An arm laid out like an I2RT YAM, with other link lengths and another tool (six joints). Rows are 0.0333 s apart.
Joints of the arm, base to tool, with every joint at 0 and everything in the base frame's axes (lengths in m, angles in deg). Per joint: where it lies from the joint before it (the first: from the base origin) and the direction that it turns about. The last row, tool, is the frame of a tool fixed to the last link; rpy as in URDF.
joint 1: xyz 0 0 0.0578 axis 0 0 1
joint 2: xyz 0.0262 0.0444 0.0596 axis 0 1 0
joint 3: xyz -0.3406 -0.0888 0 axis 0 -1 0
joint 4: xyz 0.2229 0.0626 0.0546 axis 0 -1 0
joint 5: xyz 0.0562 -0.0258 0.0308 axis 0 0 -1
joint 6: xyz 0.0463 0 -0.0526 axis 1 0 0
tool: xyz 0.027 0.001 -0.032 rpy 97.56 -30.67 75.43
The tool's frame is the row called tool.
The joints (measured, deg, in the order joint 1, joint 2, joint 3, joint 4, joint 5, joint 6), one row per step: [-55.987, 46.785, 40.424, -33.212, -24.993, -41.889]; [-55.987, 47.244, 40.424, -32.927, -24.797, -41.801]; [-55.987, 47.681, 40.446, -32.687, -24.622, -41.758]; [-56.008, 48.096, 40.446, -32.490, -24.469, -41.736]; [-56.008, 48.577, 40.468, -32.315, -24.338, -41.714]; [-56.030, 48.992, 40.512, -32.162, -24.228, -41.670]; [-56.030, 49.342, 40.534, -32.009, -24.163, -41.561]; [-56.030, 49.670, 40.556, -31.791, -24.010, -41.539]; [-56.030, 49.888, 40.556, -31.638, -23.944, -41.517]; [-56.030, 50.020, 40.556, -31.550, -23.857, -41.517]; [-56.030, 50.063, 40.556, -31.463, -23.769, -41.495]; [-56.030, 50.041, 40.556, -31.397, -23.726, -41.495]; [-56.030, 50.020, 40.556, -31.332, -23.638, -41.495]
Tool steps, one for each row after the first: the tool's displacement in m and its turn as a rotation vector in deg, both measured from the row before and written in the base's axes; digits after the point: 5 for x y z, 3 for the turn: [0.00086, -0.00167, -0.00022, 0.139, 0.171, -0.202]; [0.00081, -0.00157, -0.00014, 0.114, 0.176, -0.159]; [0.00069, -0.00143, -0.00029, 0.142, 0.196, -0.151]; [0.00084, -0.00153, -0.00030, 0.204, 0.221, -0.113]; [0.00072, -0.00137, -0.00014, 0.173, 0.166, -0.132]; [0.00069, -0.00110, -0.00019, 0.201, 0.095, -0.114]; [0.00063, -0.00128, -0.00008, 0.033, 0.125, -0.129]; [0.00045, -0.00081, -0.00012, 0.046, 0.065, -0.063]; [0.00022, -0.00053, -0.00009, 0.005, 0.072, -0.066]; [0.00008, -0.00031, 0.00003, -0.053, 0.016, -0.080]; [0.00000, -0.00010, 0.00010, -0.089, -0.026, -0.032]; [-0.00004, -0.00014, 0.00010, -0.103, 0.000, -0.067]
